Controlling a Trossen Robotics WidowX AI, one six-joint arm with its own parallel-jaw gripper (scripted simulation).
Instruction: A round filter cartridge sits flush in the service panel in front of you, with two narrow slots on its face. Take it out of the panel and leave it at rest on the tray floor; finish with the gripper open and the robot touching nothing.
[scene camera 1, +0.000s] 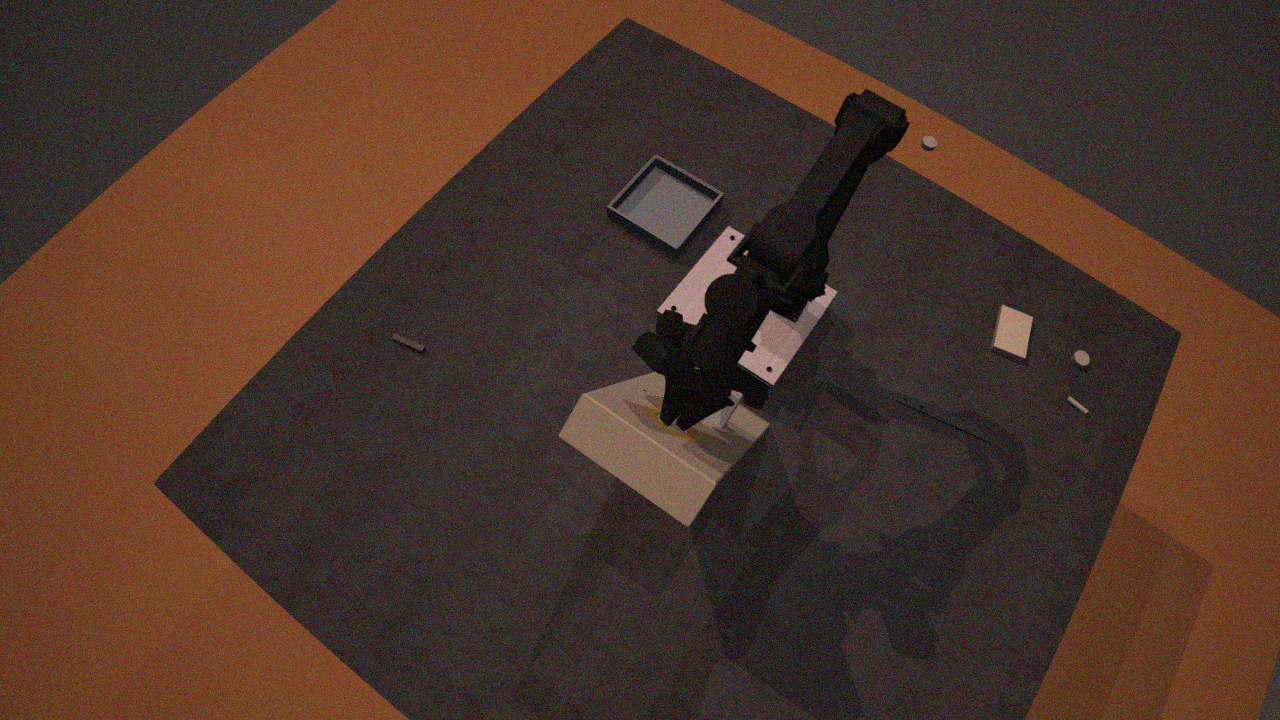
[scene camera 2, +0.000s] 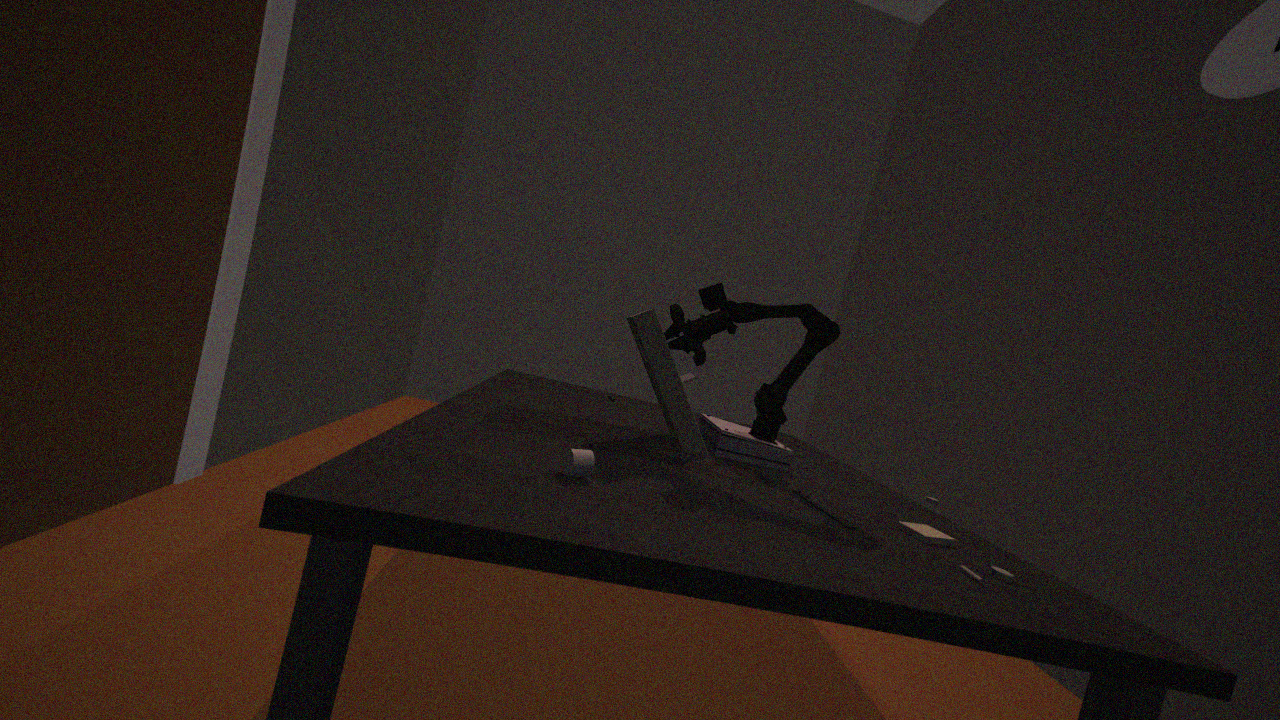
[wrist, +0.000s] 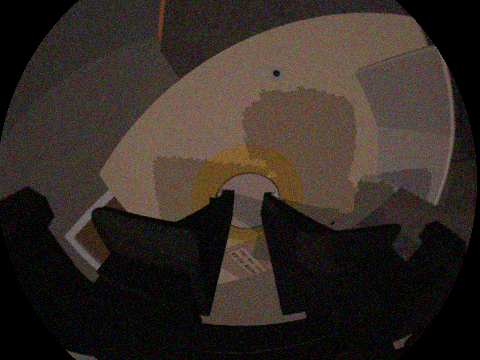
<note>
I see my gripper (scene camera 1: 668, 430), a round filter cartridge (wrist: 249, 187) and a cream service panel (scene camera 1: 617, 427).
My gripper shows as well in scene camera 2 (scene camera 2: 658, 345) and in the wrist view (wrist: 247, 196). The cream service panel also shows in the wrist view (wrist: 287, 103). Scene camera 2 does not show the round filter cartridge, which is hidden by the cream service panel.
</note>
